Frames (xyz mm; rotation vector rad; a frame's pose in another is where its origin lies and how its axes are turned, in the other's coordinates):
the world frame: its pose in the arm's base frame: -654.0 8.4 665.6 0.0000 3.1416 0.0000
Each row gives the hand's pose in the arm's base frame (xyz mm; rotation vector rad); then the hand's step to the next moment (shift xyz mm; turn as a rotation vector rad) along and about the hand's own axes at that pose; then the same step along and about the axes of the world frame.
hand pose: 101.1 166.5 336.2 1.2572 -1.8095 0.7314
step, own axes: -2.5 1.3 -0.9 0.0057 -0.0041 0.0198
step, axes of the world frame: 0.5 2.4 1.7 0.0028 -0.0201 0.0052
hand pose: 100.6 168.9 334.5 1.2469 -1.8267 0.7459
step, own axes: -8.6 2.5 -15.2 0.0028 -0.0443 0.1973
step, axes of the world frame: -3.7 17.3 -0.4 0.0136 -0.1762 0.0983
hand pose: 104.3 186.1 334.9 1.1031 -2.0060 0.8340
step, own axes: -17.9 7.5 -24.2 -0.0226 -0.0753 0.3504
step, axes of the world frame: -6.9 30.1 2.5 0.0161 -0.2995 0.1975
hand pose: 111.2 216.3 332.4 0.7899 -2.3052 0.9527
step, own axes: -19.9 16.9 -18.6 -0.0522 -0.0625 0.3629
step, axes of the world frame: -6.8 30.0 8.9 0.0072 -0.2921 0.2301
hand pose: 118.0 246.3 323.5 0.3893 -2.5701 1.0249
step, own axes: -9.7 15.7 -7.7 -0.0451 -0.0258 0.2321
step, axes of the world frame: -4.5 17.6 8.3 -0.0007 -0.1755 0.1606
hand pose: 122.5 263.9 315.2 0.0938 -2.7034 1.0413
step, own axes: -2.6 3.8 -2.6 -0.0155 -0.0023 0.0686
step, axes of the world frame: -2.5 4.5 1.3 -0.0015 -0.0480 0.0515
